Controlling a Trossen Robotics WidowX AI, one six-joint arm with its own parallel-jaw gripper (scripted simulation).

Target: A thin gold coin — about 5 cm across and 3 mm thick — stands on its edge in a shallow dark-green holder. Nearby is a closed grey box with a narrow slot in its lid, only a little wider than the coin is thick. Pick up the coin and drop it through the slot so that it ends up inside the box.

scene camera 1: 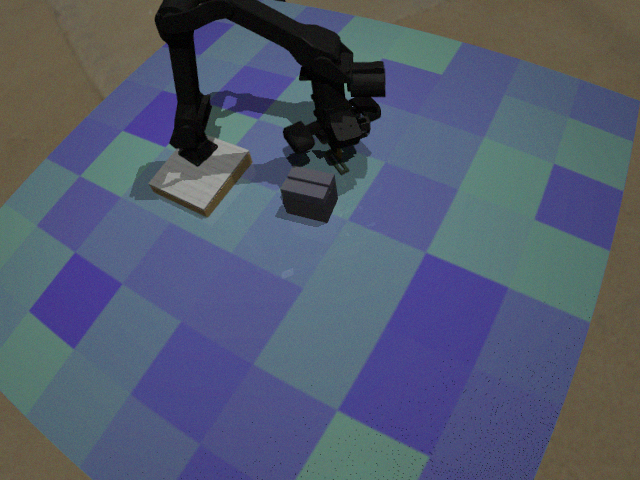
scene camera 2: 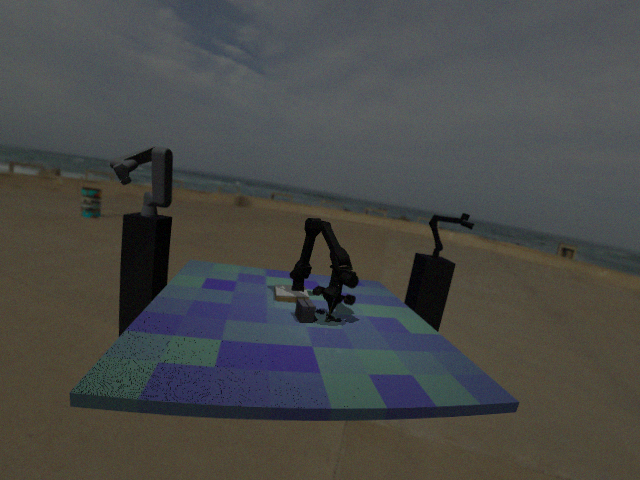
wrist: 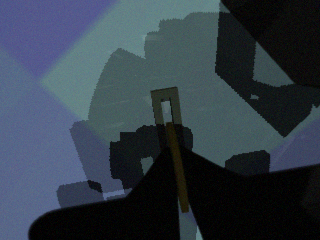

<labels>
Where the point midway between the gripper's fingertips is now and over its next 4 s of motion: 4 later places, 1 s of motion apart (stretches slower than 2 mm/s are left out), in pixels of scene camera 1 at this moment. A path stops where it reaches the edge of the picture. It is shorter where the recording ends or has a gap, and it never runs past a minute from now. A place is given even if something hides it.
My gripper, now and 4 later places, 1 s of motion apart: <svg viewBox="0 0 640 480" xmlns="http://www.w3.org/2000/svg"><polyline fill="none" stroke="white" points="336,151 332,127 333,132 316,158 305,169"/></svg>
</labels>
